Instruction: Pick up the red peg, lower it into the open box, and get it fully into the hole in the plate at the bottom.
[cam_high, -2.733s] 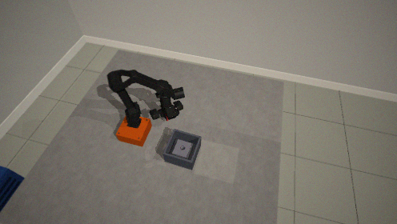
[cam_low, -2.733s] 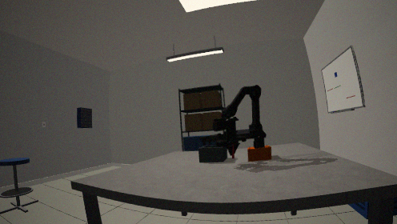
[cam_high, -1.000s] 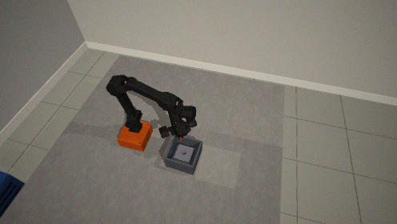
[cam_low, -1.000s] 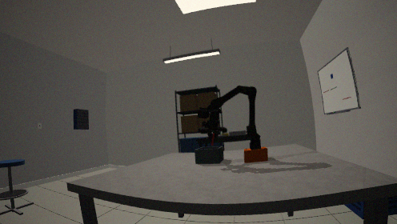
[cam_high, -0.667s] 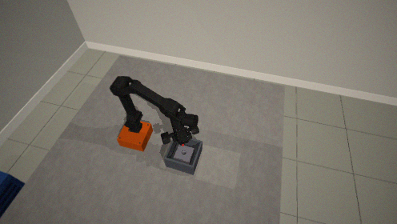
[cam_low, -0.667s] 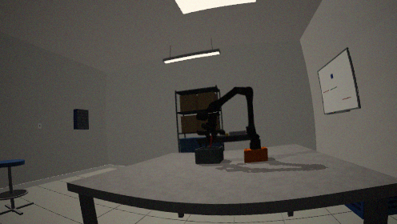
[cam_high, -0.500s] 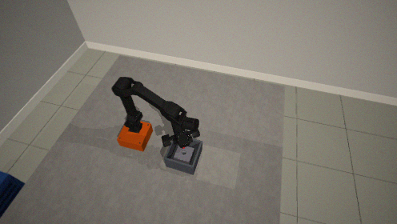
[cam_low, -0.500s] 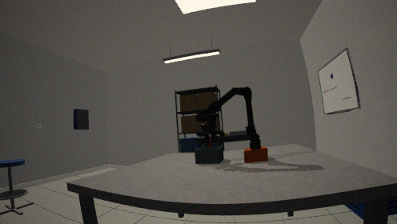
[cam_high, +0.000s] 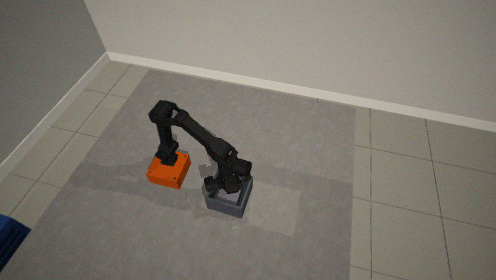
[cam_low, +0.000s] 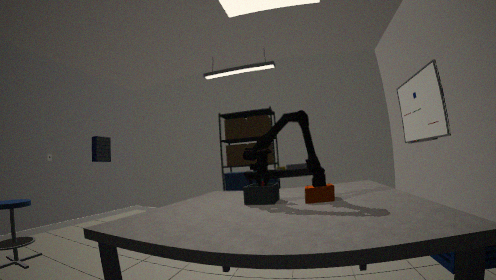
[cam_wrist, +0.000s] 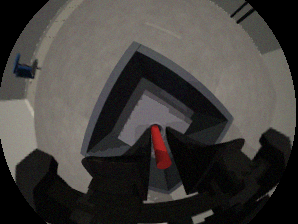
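Right now my gripper tip is 1 cm to the right of the red peg and 1 cm past it. The rest, counted from my gripper tip: grey bottom plate (3 cm below, 1 cm to the left); dark box (5 cm below, 1 cm to the left).
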